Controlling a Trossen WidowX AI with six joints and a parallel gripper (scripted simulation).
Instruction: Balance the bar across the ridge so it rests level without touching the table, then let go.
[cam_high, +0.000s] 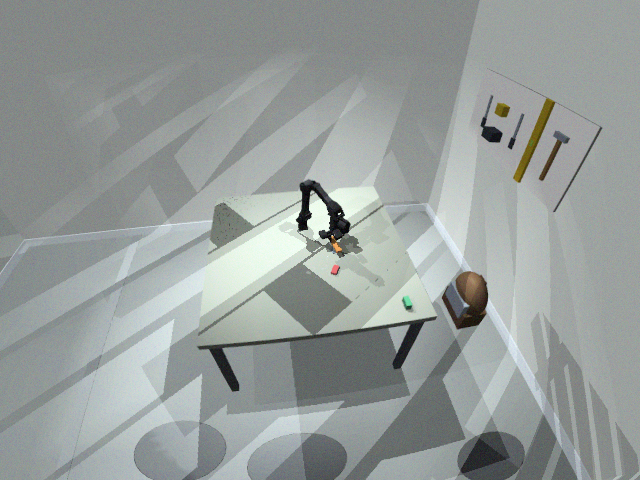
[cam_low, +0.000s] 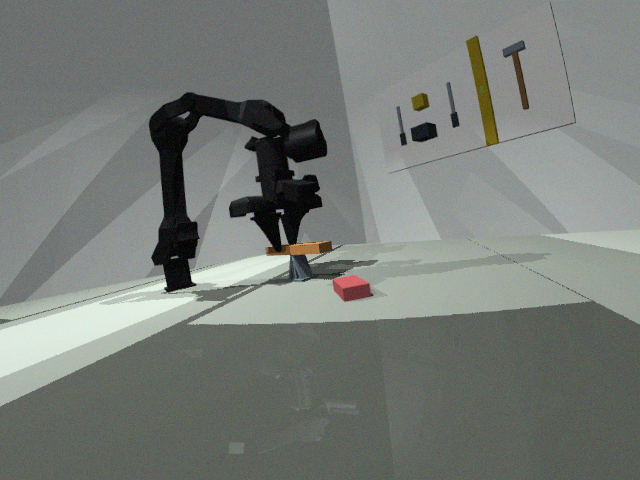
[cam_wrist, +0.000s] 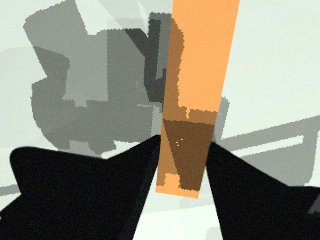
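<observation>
The orange bar lies 3 cm ahead of my gripper tip and 1 cm to the left of it. Round my gripper tip: green block: 51 cm ahead, 33 cm to the left, 4 cm below; then red block: 20 cm ahead, 5 cm below, 2 cm to the right.
</observation>
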